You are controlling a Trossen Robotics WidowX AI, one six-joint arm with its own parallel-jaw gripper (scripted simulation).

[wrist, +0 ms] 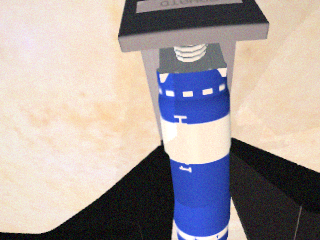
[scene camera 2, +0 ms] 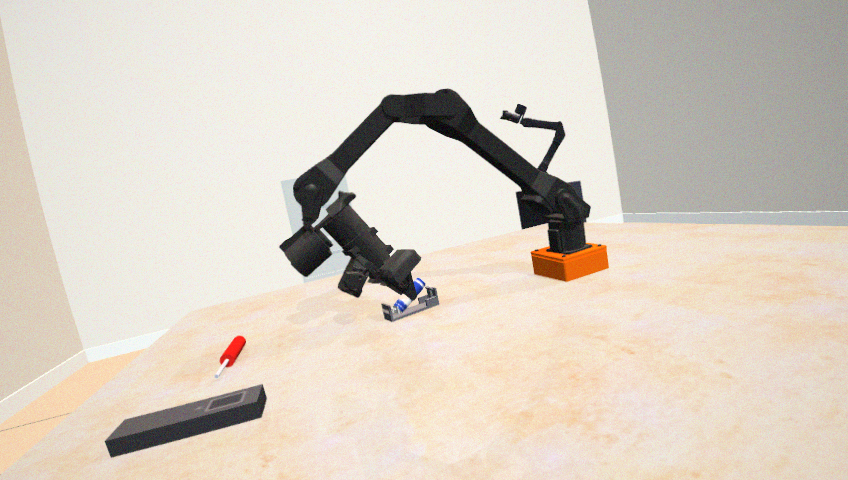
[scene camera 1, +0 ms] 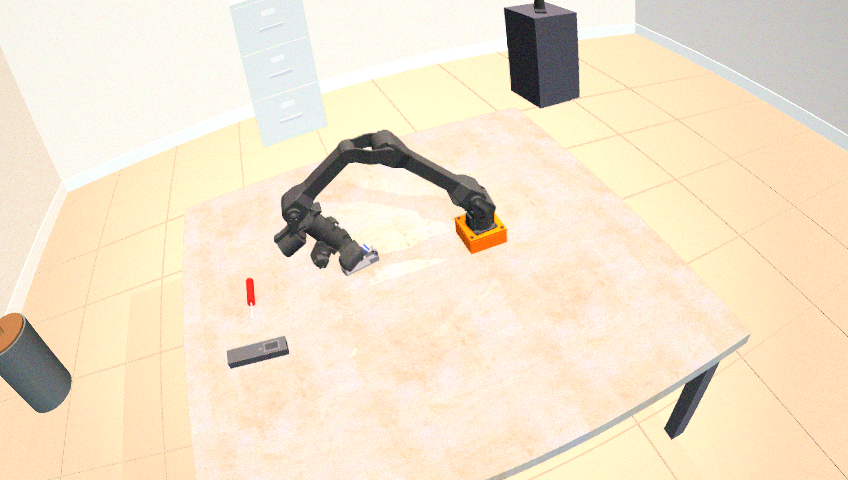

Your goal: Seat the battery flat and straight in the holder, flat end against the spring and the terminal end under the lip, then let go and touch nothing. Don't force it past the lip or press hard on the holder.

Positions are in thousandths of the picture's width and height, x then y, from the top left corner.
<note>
I see my gripper (scene camera 2: 486,620) and a dark remote control (scene camera 1: 313,730).
My gripper is seen too in the wrist view (wrist: 614,640) and in scene camera 1 (scene camera 1: 425,536).
</note>
